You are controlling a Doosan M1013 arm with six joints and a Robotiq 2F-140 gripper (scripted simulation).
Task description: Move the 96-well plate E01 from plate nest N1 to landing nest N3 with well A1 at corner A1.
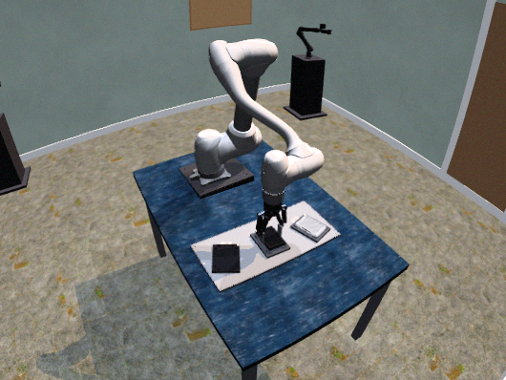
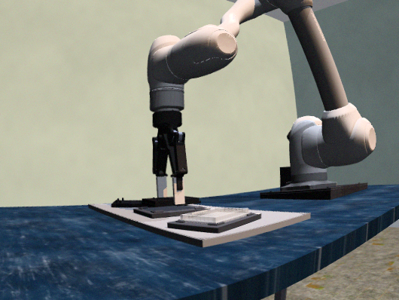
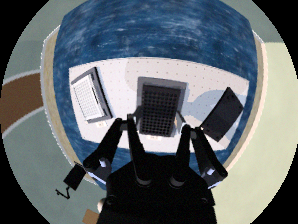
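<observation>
Now: hand 20 mm above the dark 96-well plate. The rest, counted from my hand: dark nest: 50 mm below; then clear 96-well plate: 10 mm ahead, 220 mm to the left, 40 mm below.
</observation>
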